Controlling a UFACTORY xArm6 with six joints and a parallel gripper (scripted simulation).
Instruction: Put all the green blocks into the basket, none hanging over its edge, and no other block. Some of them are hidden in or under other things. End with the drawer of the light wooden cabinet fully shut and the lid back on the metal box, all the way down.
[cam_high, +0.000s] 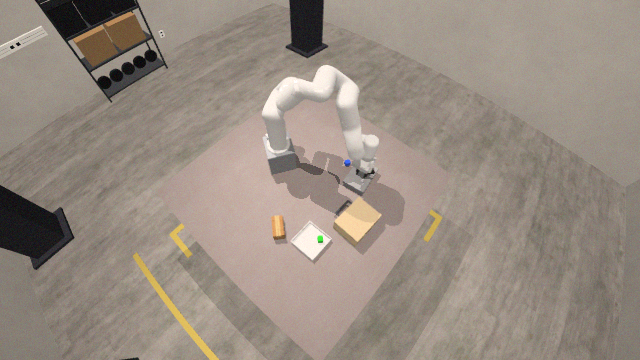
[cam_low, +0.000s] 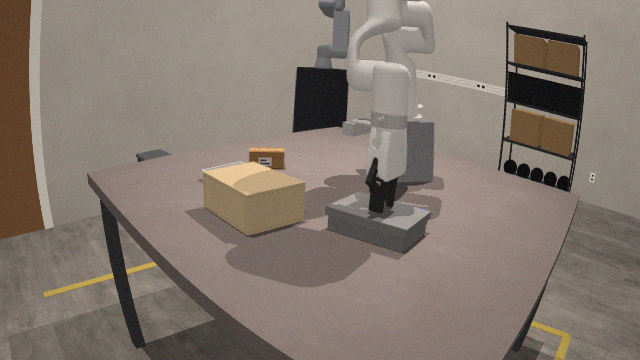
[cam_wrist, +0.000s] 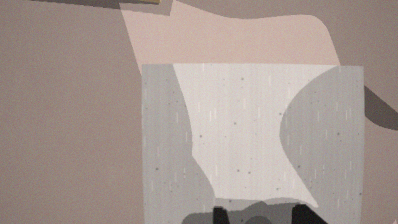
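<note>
Now: the grey metal lid 30 mm below my hand. The rest, counted from my hand: metal box (50 mm below); light wooden cabinet (150 mm ahead, 240 mm to the right, 30 mm below); blue block (120 mm behind, 40 mm to the left, 60 mm below).
</note>
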